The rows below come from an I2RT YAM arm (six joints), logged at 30 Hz.
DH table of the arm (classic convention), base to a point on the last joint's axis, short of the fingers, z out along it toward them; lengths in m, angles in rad. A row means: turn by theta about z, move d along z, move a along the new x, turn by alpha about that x. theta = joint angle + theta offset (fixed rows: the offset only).
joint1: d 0.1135, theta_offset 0, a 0.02, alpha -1.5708
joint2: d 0, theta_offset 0, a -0.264, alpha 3.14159
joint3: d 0, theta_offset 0.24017, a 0.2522, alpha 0
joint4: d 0, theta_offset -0.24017, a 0.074, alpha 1.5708
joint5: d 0, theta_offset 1.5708, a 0, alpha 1.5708
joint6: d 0.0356, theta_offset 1.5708, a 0, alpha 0
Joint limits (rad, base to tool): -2.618..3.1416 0..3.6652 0..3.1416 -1.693..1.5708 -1.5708..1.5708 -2.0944..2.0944
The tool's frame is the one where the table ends.
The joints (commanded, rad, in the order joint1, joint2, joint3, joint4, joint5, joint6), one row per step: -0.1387 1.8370 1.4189 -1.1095 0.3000 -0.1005; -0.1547 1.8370 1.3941 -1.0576 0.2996 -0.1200; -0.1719 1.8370 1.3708 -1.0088 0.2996 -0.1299; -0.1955 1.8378 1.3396 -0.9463 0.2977 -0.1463; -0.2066 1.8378 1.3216 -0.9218 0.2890 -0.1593; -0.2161 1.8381 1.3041 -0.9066 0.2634 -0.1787; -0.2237 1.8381 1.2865 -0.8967 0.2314 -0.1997; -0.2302 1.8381 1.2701 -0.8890 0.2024 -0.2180
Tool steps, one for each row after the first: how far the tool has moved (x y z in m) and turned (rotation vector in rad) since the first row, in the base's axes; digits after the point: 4 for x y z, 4 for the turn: 0.0008 -0.0056 -0.0060 -0.0038 -0.0210 0.0026; 0.0011 -0.0117 -0.0115 -0.0083 -0.0431 -0.0051; 0.0009 -0.0199 -0.0190 -0.0130 -0.0684 -0.0130; -0.0004 -0.0233 -0.0234 -0.0065 -0.0725 -0.0108; -0.0024 -0.0253 -0.0280 0.0180 -0.0695 0.0007; -0.0049 -0.0263 -0.0326 0.0498 -0.0631 0.0161; -0.0074 -0.0270 -0.0369 0.0792 -0.0567 0.0297
